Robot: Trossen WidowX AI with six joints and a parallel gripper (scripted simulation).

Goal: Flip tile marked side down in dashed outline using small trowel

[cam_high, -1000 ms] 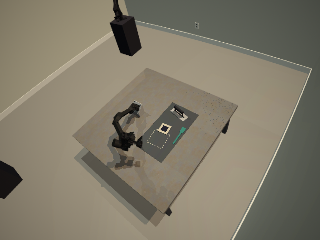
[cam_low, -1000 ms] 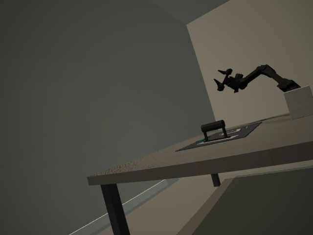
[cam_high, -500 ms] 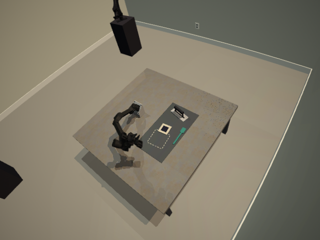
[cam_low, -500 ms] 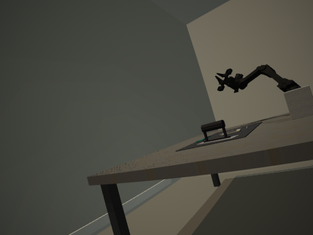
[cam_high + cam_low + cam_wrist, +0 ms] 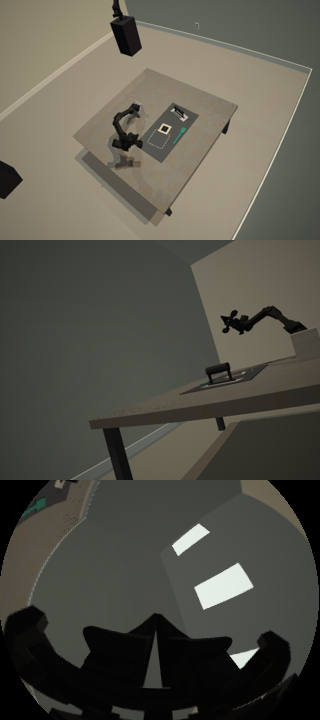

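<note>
Right now my gripper tip is 6 cm past the black-handled float, 58 cm to the right of it and 39 cm above it. Round my gripper tip: dark mat: 4 cm behind, 35 cm to the left, 45 cm below; green trowel: 10 cm ahead, 37 cm to the left, 43 cm below; cream tile: 6 cm behind, 34 cm to the left, 43 cm below.
</note>
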